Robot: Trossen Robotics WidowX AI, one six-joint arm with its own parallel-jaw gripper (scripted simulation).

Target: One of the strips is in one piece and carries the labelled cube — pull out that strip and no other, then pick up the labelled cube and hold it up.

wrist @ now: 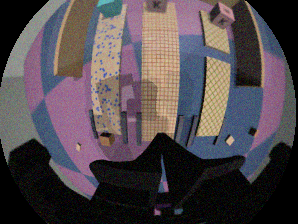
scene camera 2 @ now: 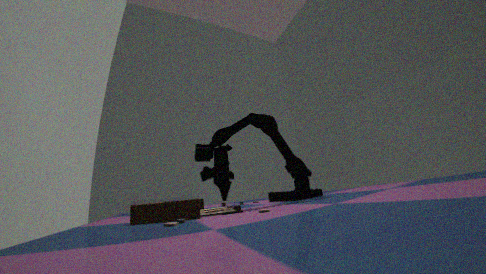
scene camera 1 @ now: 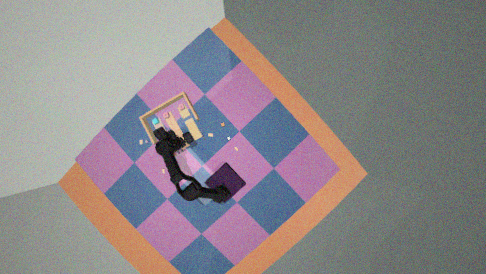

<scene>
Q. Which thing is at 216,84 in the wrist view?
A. A strip.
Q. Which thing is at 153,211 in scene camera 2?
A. A tan three-sided frame.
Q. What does my gripper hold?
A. Nothing.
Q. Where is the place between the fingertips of my gripper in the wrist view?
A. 160,135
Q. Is my gripper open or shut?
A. Shut.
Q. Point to a strip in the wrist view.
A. At 160,76
</scene>
